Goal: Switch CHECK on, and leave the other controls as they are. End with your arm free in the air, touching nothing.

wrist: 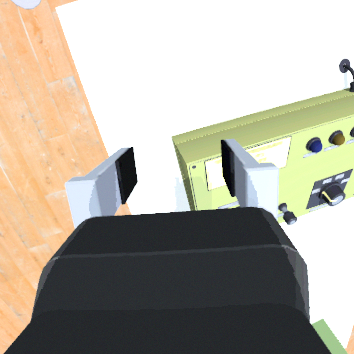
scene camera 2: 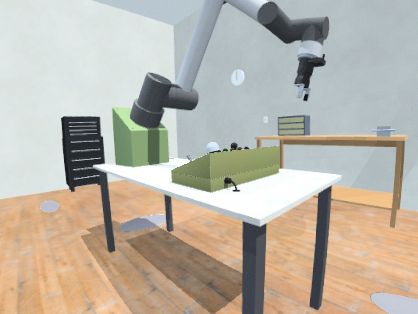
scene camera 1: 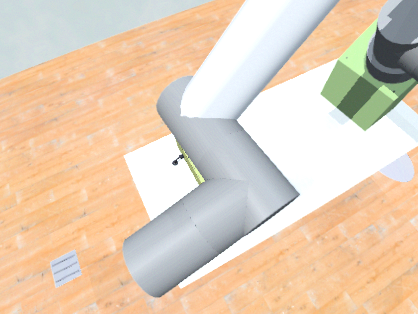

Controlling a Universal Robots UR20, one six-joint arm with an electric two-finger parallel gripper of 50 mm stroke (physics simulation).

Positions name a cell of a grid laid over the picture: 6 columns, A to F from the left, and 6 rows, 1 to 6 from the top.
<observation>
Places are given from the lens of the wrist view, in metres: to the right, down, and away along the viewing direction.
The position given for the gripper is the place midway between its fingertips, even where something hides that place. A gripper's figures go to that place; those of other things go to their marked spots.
gripper (wrist: D3): 0.00, -0.01, 0.16
yellow-green control panel (wrist: F3): 0.21, -0.07, 0.44
</observation>
